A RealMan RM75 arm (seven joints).
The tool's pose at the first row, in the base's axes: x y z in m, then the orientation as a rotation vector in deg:
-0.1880 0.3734 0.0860 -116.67 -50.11 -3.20
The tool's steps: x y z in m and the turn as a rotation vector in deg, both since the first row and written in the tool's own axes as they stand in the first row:
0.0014 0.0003 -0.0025 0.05 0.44 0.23
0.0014 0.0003 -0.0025 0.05 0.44 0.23
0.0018 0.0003 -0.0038 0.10 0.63 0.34
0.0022 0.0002 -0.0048 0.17 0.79 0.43
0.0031 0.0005 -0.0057 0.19 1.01 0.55
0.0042 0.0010 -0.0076 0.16 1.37 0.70
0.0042 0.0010 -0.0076 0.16 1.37 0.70
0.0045 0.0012 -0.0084 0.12 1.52 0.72
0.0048 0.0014 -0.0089 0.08 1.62 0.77
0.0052 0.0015 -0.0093 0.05 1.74 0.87
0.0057 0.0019 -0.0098 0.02 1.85 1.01
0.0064 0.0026 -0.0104 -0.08 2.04 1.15
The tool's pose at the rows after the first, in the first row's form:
-0.1861 0.3722 0.0878 -116.64 -49.59 -3.50
-0.1861 0.3722 0.0878 -116.64 -49.59 -3.50
-0.1854 0.3715 0.0887 -116.60 -49.36 -3.61
-0.1849 0.3710 0.0895 -116.54 -49.16 -3.69
-0.1838 0.3707 0.0902 -116.53 -48.89 -3.83
-0.1821 0.3697 0.0913 -116.55 -48.52 -4.13
-0.1821 0.3697 0.0913 -116.55 -48.52 -4.13
-0.1816 0.3692 0.0918 -116.57 -48.41 -4.29
-0.1811 0.3689 0.0920 -116.61 -48.30 -4.38
-0.1806 0.3688 0.0923 -116.65 -48.13 -4.46
-0.1799 0.3686 0.0925 -116.72 -47.92 -4.50
-0.1788 0.3683 0.0926 -116.83 -47.67 -4.66

